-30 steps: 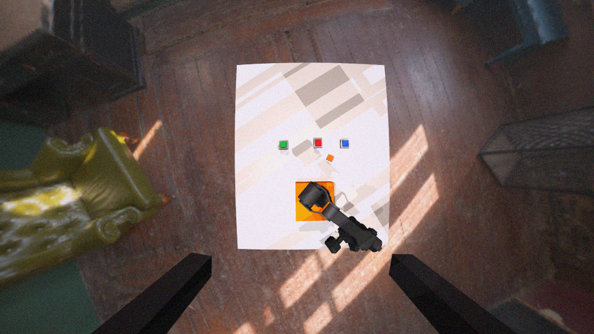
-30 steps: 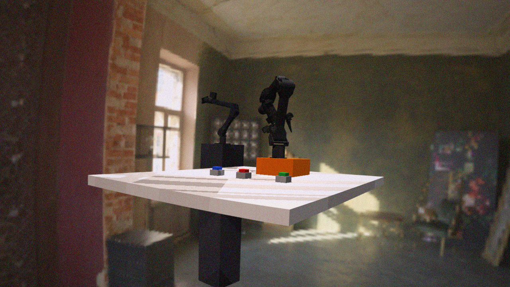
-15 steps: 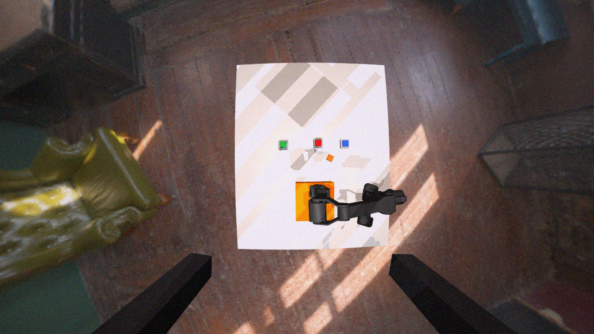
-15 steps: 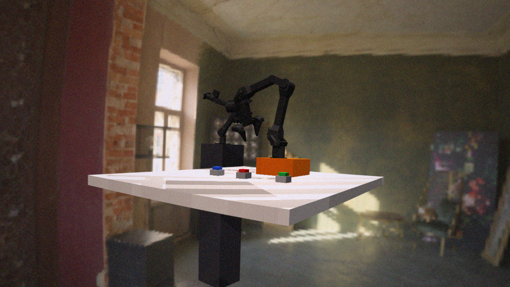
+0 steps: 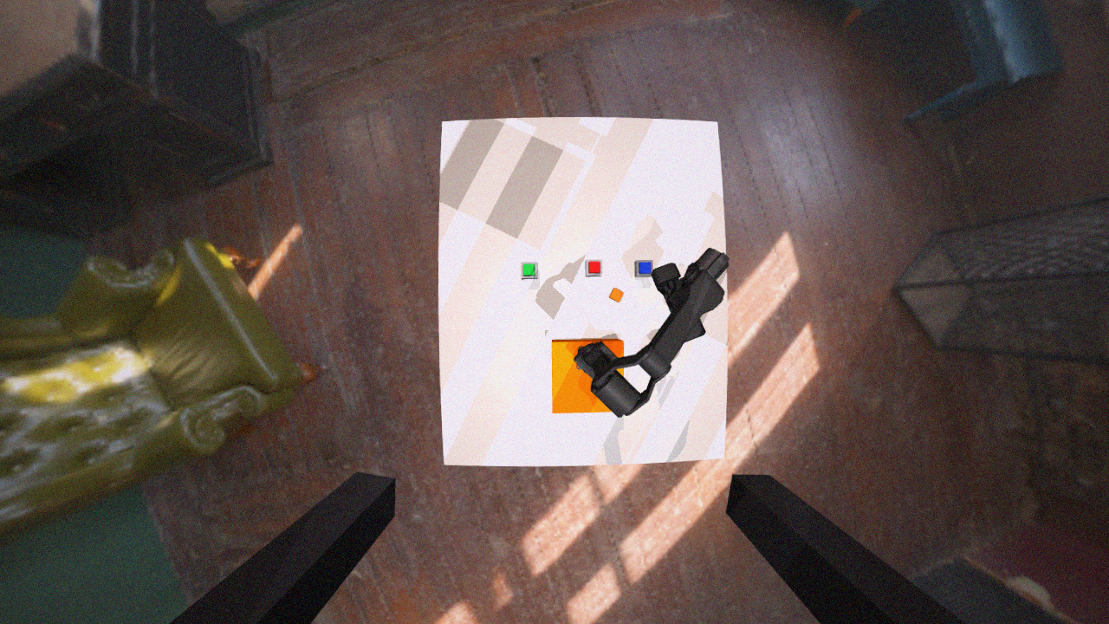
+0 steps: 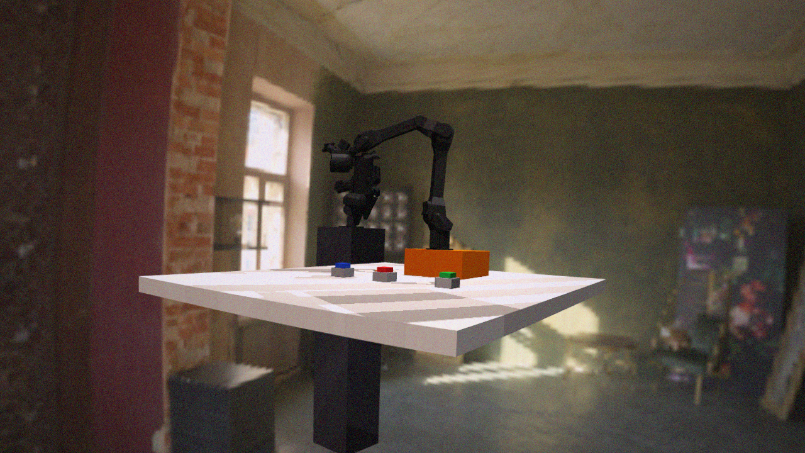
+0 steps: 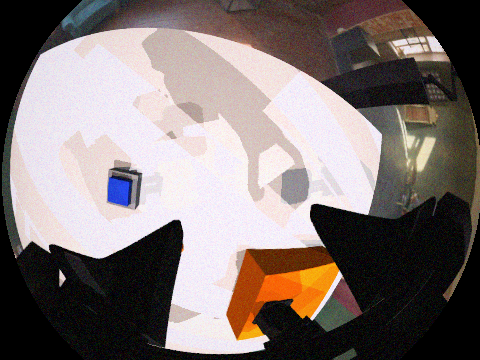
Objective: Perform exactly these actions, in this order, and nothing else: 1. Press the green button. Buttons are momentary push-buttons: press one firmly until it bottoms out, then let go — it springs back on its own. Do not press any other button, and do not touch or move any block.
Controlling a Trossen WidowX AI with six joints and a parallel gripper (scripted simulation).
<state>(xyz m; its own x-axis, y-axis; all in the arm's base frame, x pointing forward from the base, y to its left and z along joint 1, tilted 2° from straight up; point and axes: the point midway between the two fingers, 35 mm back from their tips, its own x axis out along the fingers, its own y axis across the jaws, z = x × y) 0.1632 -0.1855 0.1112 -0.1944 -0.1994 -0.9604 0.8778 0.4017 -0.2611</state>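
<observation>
Now: gripper tip 39 cm to the right of the green button, 13 cm above it and 8 cm short of it. The rest, counted from my gripper tip: blue button: 13 cm below, 12 cm ahead, 5 cm to the left; red button: 20 cm to the left, 13 cm below, 11 cm ahead; small orange block: 15 cm below, 12 cm to the left, 3 cm ahead.
</observation>
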